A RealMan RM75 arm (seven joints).
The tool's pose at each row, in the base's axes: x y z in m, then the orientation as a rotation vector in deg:
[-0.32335, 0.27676, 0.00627, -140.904, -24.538, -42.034]
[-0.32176, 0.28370, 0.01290, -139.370, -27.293, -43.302]
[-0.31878, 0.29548, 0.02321, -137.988, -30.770, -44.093]
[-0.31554, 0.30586, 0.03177, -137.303, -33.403, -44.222]
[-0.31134, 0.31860, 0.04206, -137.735, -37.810, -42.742]
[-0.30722, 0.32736, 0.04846, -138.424, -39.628, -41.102]
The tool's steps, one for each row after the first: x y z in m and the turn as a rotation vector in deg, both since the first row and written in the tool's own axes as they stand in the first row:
[0.00612, -0.00756, -0.00009, 1.166, 0.701, -2.160]
[0.01618, -0.01990, 0.00055, 2.339, 0.879, -4.757]
[0.02524, -0.03030, 0.00174, 3.014, 0.586, -6.645]
[0.03641, -0.04287, 0.00345, 3.207, -1.510, -9.485]
[0.04469, -0.05072, 0.00561, 3.129, -3.194, -10.430]

